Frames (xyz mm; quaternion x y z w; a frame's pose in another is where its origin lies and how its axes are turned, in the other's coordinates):
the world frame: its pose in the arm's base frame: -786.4 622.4 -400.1 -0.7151 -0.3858 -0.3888 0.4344
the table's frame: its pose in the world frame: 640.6 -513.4 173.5 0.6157 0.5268 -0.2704 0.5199
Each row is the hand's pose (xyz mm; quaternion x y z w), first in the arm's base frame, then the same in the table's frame.
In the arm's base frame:
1: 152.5 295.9 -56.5 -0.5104 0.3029 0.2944 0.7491
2: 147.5 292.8 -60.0 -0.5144 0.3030 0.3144 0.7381
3: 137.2 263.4 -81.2 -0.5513 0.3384 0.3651 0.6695
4: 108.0 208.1 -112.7 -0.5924 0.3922 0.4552 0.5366
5: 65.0 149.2 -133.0 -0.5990 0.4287 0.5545 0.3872
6: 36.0 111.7 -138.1 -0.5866 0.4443 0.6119 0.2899
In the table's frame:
1: 817.5 -32.1 -1131.6 -0.5633 0.3606 0.7130 0.2104
2: 817.4 -38.7 -1129.9 -0.5561 0.3585 0.7249 0.1919
3: 831.2 -73.2 -1135.7 -0.5660 0.3513 0.7398 0.0944
4: 858.2 -137.8 -1134.0 0.5585 -0.3382 -0.7533 0.0787
5: 889.7 -203.9 -1114.7 0.5095 -0.3230 -0.7559 0.2546
6: 912.7 -241.5 -1096.5 0.4640 -0.3130 -0.7469 0.3590

